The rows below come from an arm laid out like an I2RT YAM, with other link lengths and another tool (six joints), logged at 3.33 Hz.
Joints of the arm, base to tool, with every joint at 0 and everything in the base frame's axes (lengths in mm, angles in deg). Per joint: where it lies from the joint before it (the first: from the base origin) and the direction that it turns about. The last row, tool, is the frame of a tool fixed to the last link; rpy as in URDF.
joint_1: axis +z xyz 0 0 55.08
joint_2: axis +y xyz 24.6 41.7 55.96
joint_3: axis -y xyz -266.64 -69.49 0
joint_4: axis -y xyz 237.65 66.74 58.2
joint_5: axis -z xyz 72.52 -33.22 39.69
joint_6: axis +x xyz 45.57 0 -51.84
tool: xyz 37 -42 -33 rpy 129.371 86.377 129.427
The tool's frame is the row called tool.
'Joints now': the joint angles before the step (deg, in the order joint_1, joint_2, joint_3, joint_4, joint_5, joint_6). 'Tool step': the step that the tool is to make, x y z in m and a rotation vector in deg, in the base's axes. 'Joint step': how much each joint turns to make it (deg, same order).
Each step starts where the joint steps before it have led.
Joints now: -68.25 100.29 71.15 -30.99 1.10 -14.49
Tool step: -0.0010 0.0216 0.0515 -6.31 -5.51 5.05
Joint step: 0.10 -11.34 -1.49 -2.00 -5.05 -2.57
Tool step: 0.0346 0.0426 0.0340 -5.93 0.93 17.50
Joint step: 8.48 -10.27 -3.19 -3.05 -3.14 -9.18
